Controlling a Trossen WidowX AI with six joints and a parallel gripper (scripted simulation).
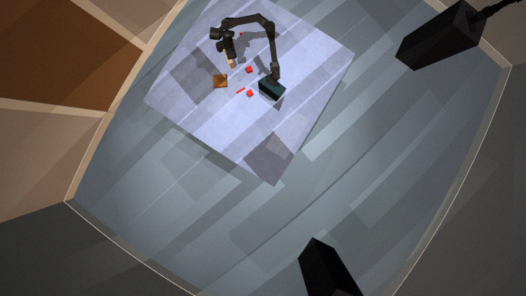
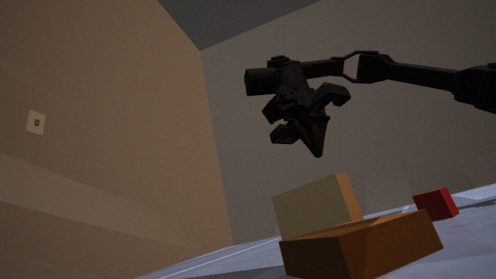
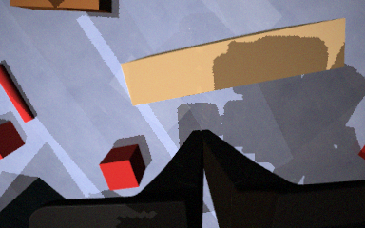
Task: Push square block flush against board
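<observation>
Now: gripper tip 90 mm above the tan board, 40 mm short of it and 10 mm to the right of it. Also, from my gripper tip: square block (200 mm to the left, 130 mm below, 10 mm ahead); then tiny red piece (230 mm to the right, 130 mm below, 80 mm ahead); then thin strip (180 mm to the left, 170 mm behind, 140 mm below).
</observation>
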